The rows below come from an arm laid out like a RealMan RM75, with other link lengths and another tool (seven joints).
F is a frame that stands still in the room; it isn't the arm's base.
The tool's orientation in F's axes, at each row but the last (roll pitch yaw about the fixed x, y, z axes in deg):
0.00, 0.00, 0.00
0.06, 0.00, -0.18
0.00, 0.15, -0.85
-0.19, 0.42, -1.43
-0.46, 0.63, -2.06
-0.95, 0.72, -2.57
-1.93, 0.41, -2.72
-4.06, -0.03, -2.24
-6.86, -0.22, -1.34
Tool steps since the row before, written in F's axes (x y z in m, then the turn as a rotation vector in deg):
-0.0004, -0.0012, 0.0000, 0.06, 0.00, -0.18
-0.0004, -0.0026, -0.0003, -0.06, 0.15, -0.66
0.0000, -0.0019, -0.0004, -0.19, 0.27, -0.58
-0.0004, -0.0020, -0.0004, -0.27, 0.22, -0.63
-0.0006, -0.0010, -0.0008, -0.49, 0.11, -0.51
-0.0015, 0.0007, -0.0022, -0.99, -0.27, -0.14
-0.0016, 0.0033, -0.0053, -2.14, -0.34, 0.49
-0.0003, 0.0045, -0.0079, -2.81, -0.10, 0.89
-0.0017, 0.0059, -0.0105, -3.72, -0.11, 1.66
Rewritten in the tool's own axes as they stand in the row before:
-0.0004, -0.0012, 0.0000, 0.06, 0.00, -0.18
-0.0004, -0.0026, -0.0003, -0.06, 0.15, -0.66
0.0000, -0.0019, -0.0004, -0.19, 0.27, -0.58
-0.0003, -0.0020, -0.0004, -0.27, 0.22, -0.63
-0.0006, -0.0010, -0.0008, -0.49, 0.10, -0.51
-0.0015, 0.0007, -0.0022, -0.98, -0.31, -0.16
-0.0017, 0.0034, -0.0052, -2.12, -0.46, 0.46
-0.0005, 0.0050, -0.0076, -2.80, -0.27, 0.87
-0.0019, 0.0071, -0.0097, -3.71, -0.40, 1.64

